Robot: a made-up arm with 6 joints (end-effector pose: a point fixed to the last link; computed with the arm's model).
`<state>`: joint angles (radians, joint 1 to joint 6).
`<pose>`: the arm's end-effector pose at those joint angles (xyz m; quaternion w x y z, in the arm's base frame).
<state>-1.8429 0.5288 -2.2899 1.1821 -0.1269 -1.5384</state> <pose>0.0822 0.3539 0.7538 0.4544 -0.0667 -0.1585 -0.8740</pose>
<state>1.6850 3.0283 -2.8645 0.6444 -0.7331 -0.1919</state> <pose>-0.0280 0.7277 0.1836 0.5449 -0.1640 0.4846 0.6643</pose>
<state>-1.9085 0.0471 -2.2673 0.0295 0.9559 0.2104</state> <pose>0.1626 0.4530 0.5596 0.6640 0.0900 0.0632 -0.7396</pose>
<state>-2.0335 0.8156 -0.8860 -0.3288 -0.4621 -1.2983</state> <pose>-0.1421 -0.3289 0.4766 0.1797 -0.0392 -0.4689 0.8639</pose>
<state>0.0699 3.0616 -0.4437 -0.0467 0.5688 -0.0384</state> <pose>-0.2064 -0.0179 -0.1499 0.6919 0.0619 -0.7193 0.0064</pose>
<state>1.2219 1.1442 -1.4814 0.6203 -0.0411 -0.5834</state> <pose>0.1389 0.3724 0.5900 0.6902 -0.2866 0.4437 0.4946</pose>
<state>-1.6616 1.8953 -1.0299 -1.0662 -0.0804 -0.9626</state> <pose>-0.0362 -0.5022 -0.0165 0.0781 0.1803 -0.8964 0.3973</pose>
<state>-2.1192 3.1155 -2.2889 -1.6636 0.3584 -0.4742</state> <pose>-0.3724 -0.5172 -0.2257 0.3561 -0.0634 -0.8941 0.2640</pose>
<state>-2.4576 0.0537 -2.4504 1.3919 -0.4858 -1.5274</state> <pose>0.4688 0.4634 0.4380 0.3313 -0.3431 -0.3806 -0.7923</pose>
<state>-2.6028 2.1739 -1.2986 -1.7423 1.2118 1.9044</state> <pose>-0.4956 -0.1486 0.0185 0.3487 -0.7501 0.0749 0.5569</pose>
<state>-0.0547 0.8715 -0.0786 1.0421 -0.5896 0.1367</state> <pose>0.3033 -0.0825 0.0419 0.5734 0.5527 0.5977 0.0919</pose>
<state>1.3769 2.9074 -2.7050 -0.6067 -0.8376 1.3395</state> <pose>0.0815 0.7163 0.2035 0.2723 -0.2919 0.3874 0.8310</pose>
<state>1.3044 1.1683 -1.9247 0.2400 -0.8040 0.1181</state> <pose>0.0659 0.1522 0.7879 0.6952 0.0901 0.0148 0.7130</pose>
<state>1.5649 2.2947 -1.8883 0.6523 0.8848 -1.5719</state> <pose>-0.0610 0.6092 0.0716 0.1737 -0.9310 0.1566 0.2802</pose>
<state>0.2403 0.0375 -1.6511 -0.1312 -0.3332 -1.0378</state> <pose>-0.3612 -0.0825 0.6623 0.8697 0.1313 -0.1878 -0.4372</pose>
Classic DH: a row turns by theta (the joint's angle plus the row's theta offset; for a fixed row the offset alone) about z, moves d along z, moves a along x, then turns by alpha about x. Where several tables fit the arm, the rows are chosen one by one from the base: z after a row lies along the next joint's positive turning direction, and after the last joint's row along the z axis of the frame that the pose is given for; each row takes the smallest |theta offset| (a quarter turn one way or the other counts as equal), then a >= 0, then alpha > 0; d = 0 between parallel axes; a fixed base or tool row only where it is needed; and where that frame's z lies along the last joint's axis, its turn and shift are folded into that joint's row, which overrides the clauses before.
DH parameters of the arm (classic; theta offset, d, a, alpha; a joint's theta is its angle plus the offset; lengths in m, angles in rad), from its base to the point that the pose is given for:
joint 1: 0 0.1192 0 -1.5708
joint 2: 0.1358 0 -0.2289 0
joint 3: 1.3478 0 -0.0341 1.5708
joint 4: 0 0.3884 0 -1.5708
joint 5: 0 0 0.0002 1.5708
joint 6: 0 0.1373 0 0

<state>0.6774 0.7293 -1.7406 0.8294 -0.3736 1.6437</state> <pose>0.0434 -0.0124 0.7841 0.0277 0.1674 -0.0368 0.9848</pose>
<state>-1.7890 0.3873 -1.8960 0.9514 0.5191 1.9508</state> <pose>0.0988 0.1886 0.7410 0.8235 0.2440 0.0536 0.5093</pose>
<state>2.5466 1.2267 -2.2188 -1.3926 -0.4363 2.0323</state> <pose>-0.1608 0.0401 0.8163 0.0732 0.2829 0.0525 -0.9549</pose>
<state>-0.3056 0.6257 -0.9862 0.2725 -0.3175 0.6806</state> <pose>0.2536 -0.0920 0.5696 0.8764 0.2628 0.2997 0.2702</pose>
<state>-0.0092 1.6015 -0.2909 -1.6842 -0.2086 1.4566</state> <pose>0.2452 0.0258 -0.1361 0.1712 -0.1248 0.9738 0.0822</pose>
